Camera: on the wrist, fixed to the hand. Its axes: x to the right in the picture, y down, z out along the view.
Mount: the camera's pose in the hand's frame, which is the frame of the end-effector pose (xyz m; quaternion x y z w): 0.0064 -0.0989 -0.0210 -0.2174 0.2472 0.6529 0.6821
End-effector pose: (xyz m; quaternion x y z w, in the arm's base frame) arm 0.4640 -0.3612 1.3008 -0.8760 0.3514 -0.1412 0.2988
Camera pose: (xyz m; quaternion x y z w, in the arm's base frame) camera 0.5115 -0.3178 1.3790 -0.3981 0.9162 -0.0414 0.0187
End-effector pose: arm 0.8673 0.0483 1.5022 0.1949 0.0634 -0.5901 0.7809
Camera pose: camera 0.7784 0.0280 1.4582 0.1504 0.2373 0.1693 0.9447
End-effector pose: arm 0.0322 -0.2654 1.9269 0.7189 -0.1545 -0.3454 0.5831
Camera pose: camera 0.0331 -0.2271 1.8331 0.3481 -0.3555 0.2892 0.8178
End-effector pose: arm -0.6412 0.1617 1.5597 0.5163 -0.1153 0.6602 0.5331
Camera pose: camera -0.5709 0.2203 1.5162 -0.0022 -0.4275 0.9010 0.0733
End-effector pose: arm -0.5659 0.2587 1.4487 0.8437 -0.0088 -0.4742 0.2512
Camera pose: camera -0.5676 0.3522 1.4098 0.6324 -0.3917 0.0472 0.6666
